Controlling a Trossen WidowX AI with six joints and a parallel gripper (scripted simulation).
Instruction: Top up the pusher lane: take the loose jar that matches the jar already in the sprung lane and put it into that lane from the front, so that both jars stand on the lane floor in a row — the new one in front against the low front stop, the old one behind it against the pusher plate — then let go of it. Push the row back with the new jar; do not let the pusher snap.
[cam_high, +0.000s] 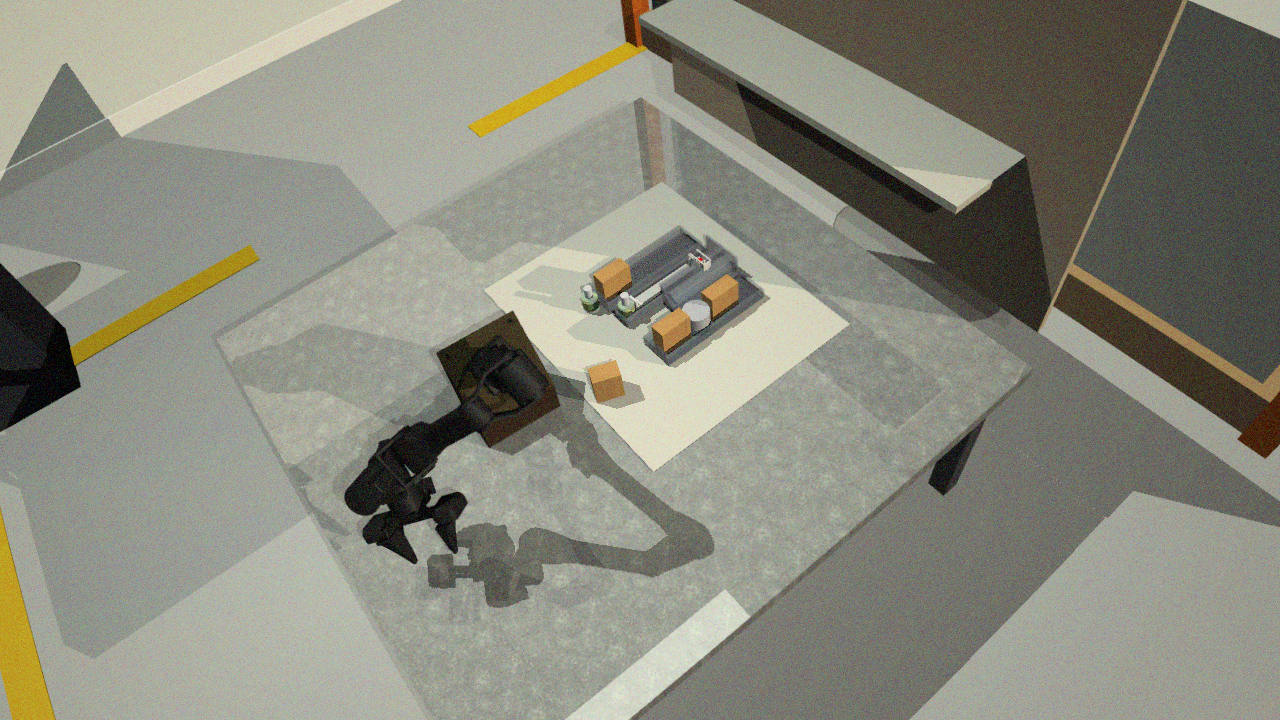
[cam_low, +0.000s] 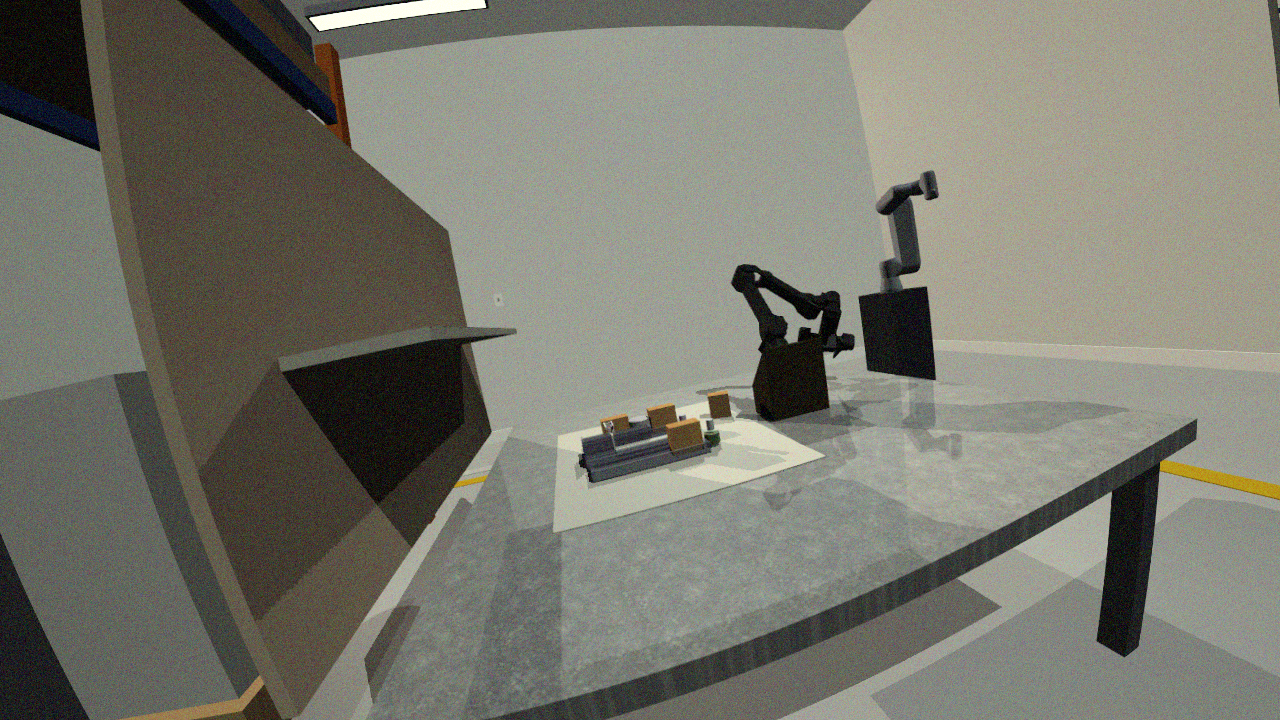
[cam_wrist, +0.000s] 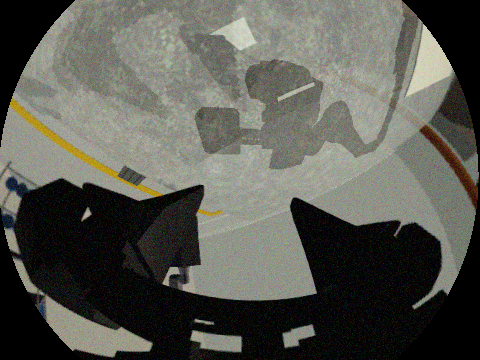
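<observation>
Now: gripper tip 710 mm short of the grey cylinder, 170 mm to the right of it and 50 mm above it. From my gripper tip the other things lie so: grey lane tray 750 mm ahead, 280 mm to the left, 60 mm below.
</observation>
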